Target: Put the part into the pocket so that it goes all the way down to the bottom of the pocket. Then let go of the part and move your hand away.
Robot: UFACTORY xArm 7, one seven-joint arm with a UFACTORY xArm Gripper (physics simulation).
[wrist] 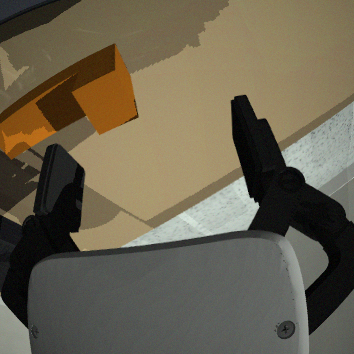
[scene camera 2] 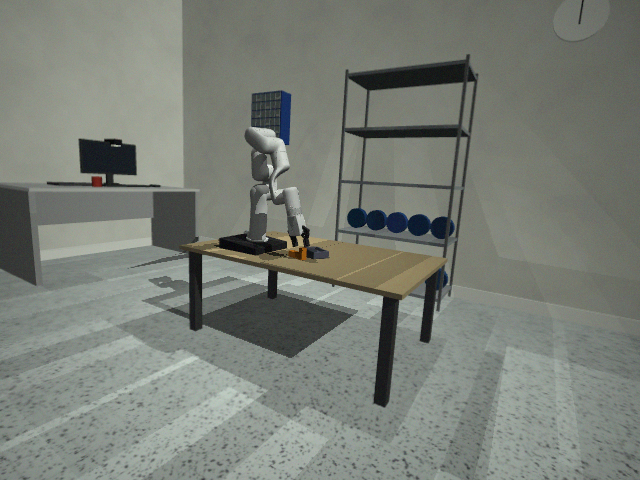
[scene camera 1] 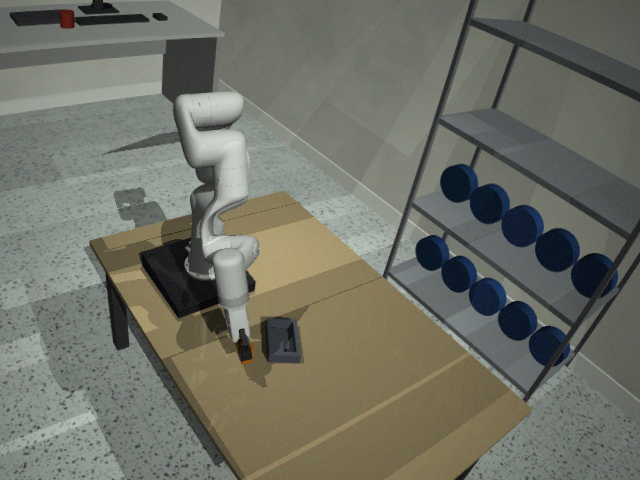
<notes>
My gripper is open, with nothing in its grasp. Also in view: an orange L-shaped block. Further things: a dark grey pocket block.
My gripper is seen too in the wrist view.
</notes>
